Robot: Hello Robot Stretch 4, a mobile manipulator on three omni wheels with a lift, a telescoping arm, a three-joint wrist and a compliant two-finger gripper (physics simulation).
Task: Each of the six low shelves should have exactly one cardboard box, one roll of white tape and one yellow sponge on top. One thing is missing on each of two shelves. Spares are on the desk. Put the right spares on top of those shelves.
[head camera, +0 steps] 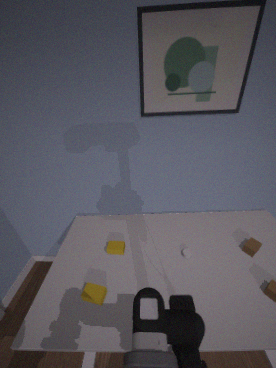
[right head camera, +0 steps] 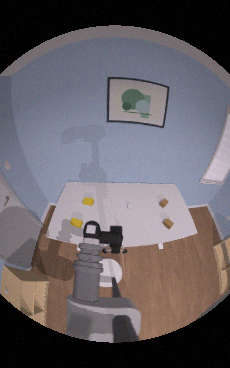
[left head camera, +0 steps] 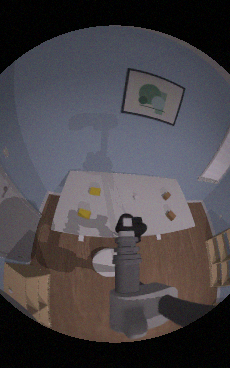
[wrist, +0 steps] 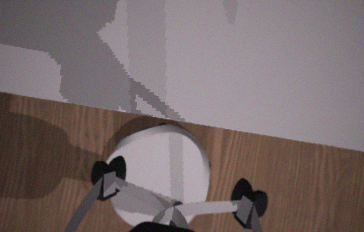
Labels:
same spot on white desk: [left head camera: 117,190] = [head camera: 153,243]
same spot on framed picture: [left head camera: 146,94] = [head camera: 178,68]

